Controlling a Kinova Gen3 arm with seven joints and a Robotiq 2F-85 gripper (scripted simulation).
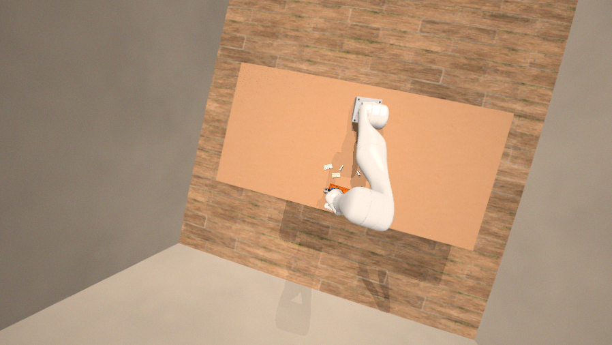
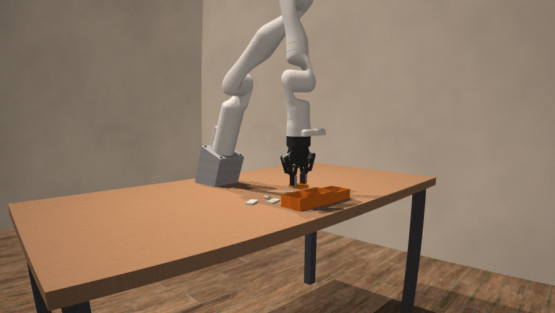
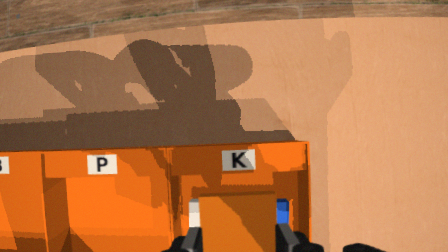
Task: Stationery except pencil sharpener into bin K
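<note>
The blue eraser is 70 mm below my hand. Round my hand: orange flat pad 20 mm below; tray 30 mm ahead, 80 mm to the left, 60 mm below; small bolt 140 mm behind, 30 mm to the left, 80 mm below.
</note>
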